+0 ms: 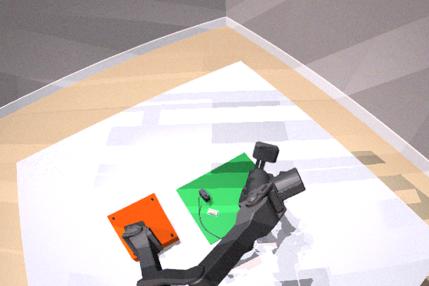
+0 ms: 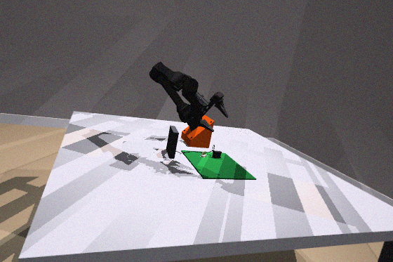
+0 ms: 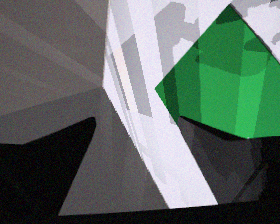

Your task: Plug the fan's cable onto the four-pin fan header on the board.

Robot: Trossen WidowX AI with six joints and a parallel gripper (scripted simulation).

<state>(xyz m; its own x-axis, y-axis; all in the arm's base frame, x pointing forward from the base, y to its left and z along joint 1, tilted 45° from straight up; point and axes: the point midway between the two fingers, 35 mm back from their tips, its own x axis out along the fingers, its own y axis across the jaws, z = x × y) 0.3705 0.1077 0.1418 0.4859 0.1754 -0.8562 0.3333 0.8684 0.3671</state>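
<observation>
My gripper tip is now 150 mm past the dark plug, 70 mm to the right of it and 180 mm above it. The rest, counted from my gripper tip: dark fan block 150 mm behind, 150 mm to the right, 140 mm below; then green board 70 mm behind, 40 mm to the left, 210 mm below.
</observation>
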